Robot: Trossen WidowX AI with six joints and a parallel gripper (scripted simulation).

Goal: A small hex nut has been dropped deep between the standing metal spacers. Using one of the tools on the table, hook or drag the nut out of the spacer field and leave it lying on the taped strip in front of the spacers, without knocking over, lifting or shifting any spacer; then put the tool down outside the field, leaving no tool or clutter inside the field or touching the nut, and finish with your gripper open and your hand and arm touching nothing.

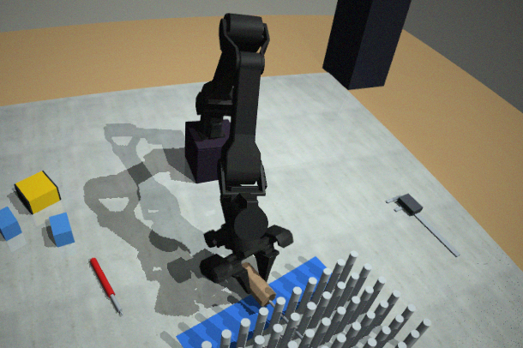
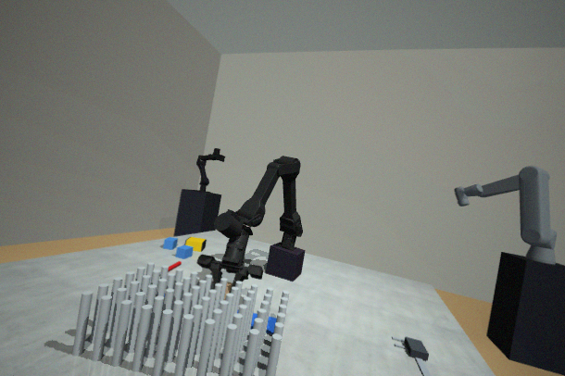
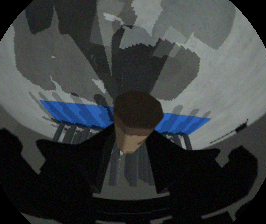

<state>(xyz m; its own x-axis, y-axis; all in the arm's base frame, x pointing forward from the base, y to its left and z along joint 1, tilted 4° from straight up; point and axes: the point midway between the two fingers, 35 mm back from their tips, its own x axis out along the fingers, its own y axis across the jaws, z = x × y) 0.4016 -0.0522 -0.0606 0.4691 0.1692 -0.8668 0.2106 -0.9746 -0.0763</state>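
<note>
My gripper tip is 3 cm short of the blue taped strip, 3 cm above it and 1 cm to the right of it. From my gripper tip the other things lie so: yellow block 42 cm behind, 39 cm to the right; then hook tool 10 cm ahead, 2 cm to the left; then red-handled screwdriver 27 cm to the right, 9 cm behind, 2 cm below.
</note>
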